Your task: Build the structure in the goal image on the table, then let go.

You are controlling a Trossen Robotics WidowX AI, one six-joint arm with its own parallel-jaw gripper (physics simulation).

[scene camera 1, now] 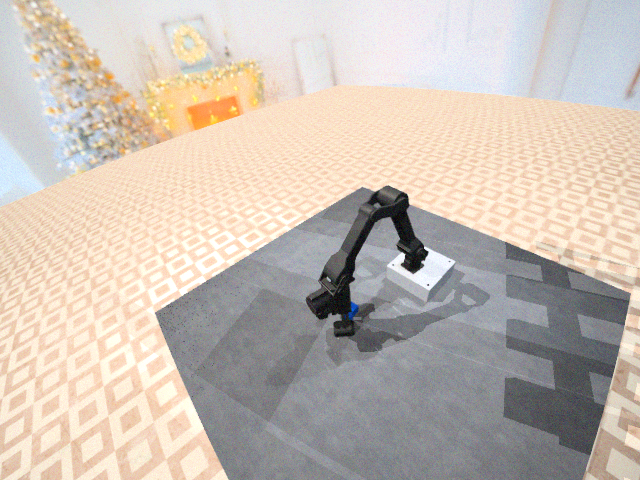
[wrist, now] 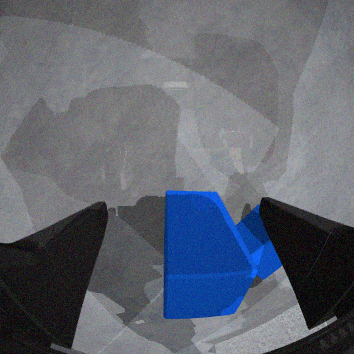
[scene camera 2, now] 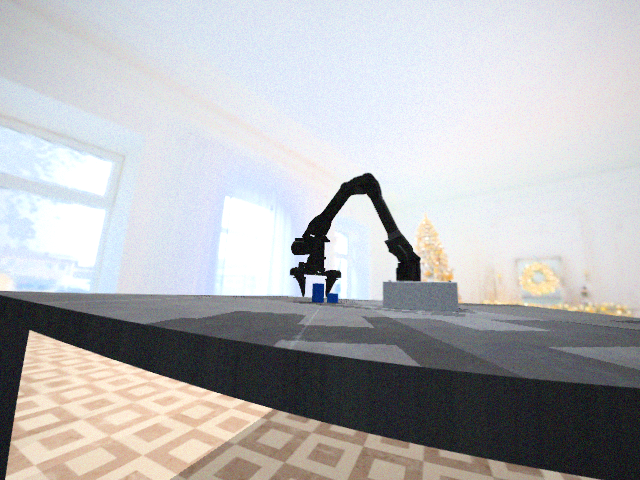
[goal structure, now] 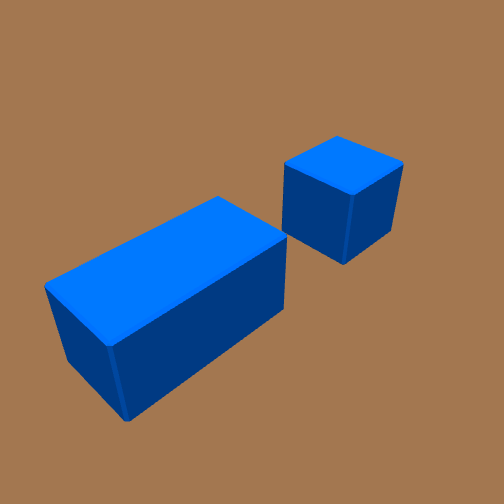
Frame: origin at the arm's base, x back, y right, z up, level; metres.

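Seen in the pictures: gripper, fingertip midpoint: [wrist: 185, 208] [scene camera 2: 315, 296]; arm's base, origin of the base link: [scene camera 1: 412, 265] [scene camera 2: 409, 283].
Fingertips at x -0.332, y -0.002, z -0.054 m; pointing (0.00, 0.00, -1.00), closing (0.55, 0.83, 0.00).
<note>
Pixels of each thing's top centre, then the offset from my fingertips to it. "spot": a spot on its surface instead. Level surfaces: height alone.
- tall blue block, middle of its top: [wrist: 206, 300] [scene camera 2: 318, 283] dx +0.014, dy -0.004, dz +0.049 m
- lower blue block, middle of its top: [wrist: 272, 258] [scene camera 2: 332, 293] dx +0.057, dy +0.028, dz +0.016 m
- blue surface, surface spot: [scene camera 1: 354, 310] spot: dx +0.054, dy +0.010, dz +0.013 m
- dark grey table, its level: dz -0.017 m
A tall blue block [scene camera 2: 317, 292] [wrist: 200, 230] stands upright between the open fingers, with space on both sides in the wrist view. I make out no seam showing whether it is one piece or a stack. A lower blue block [scene camera 2: 333, 298] [wrist: 269, 261] sits on the table beside it, at the right finger, which partly hides it; whether the blocks touch is unclear. In scene camera 1, a blue surface [scene camera 1: 354, 310] shows behind the gripper; I cannot tell which block it is. My gripper [scene camera 1: 348, 319] [scene camera 2: 315, 295] [wrist: 185, 208] is open, pointing down, fingertips low near the table.
The arm's pale base box [scene camera 1: 439, 271] [scene camera 2: 420, 295] stands on the dark grey table [scene camera 1: 361, 423] [scene camera 2: 232, 322], to the right of the blocks in both scene views. The table's near edge crosses scene camera 2. Shadows of the arm lie across the table around the blocks.
</note>
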